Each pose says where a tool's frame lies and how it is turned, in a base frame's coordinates. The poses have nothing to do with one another.
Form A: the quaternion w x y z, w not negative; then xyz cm.
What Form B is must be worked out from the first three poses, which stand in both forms.
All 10 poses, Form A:
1: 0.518, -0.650, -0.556, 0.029, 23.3, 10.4, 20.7
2: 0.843, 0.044, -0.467, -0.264, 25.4, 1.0, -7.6
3: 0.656, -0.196, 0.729, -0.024, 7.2, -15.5, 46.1
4: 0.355, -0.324, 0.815, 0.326, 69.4, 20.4, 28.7
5: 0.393, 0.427, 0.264, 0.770, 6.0, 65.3, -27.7
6: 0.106, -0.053, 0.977, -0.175, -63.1, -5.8, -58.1
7: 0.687, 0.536, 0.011, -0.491, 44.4, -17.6, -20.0
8: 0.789, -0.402, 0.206, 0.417, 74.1, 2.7, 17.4
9: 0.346, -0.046, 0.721, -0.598, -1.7, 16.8, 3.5
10: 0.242, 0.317, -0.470, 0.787, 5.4, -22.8, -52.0
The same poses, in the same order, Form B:
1: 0.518, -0.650, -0.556, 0.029, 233, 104, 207
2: 0.843, 0.044, -0.467, -0.264, 254, 10, -76
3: 0.656, -0.196, 0.729, -0.024, 72, -155, 461
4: 0.355, -0.324, 0.815, 0.326, 694, 204, 287
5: 0.393, 0.427, 0.264, 0.770, 60, 653, -277
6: 0.106, -0.053, 0.977, -0.175, -631, -58, -581
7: 0.687, 0.536, 0.011, -0.491, 444, -176, -200
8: 0.789, -0.402, 0.206, 0.417, 741, 27, 174
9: 0.346, -0.046, 0.721, -0.598, -17, 168, 35
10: 0.242, 0.317, -0.470, 0.787, 54, -228, -520
